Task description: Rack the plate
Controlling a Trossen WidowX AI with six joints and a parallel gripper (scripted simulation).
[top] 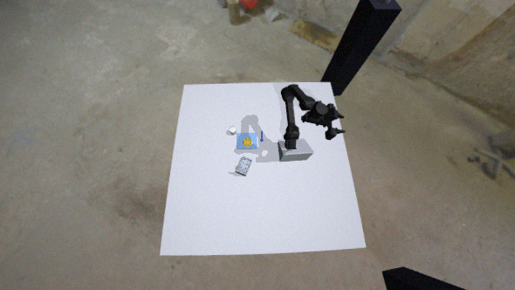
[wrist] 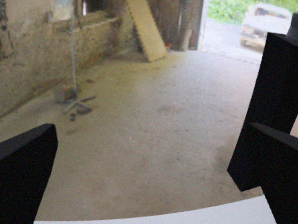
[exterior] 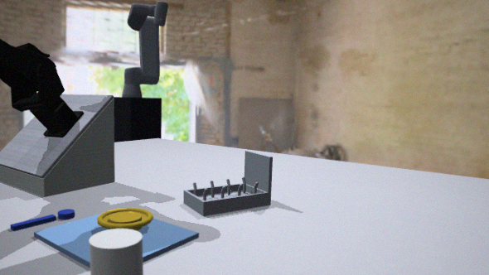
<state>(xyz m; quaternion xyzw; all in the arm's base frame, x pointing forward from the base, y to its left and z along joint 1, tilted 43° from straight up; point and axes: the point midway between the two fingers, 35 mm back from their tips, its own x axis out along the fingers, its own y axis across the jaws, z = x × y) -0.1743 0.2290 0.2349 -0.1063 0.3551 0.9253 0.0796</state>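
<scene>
Now: gripper tip 51 cm short of the yellow plate, 12 cm to the left of it and 41 cm above it. Round my gripper tip: white cylinder 61 cm ahead, 22 cm to the right, 40 cm below; then blue spoon 40 cm ahead, 15 cm to the right, 43 cm below; then grey dish rack 55 cm ahead, 6 cm to the left, 41 cm below.
</scene>
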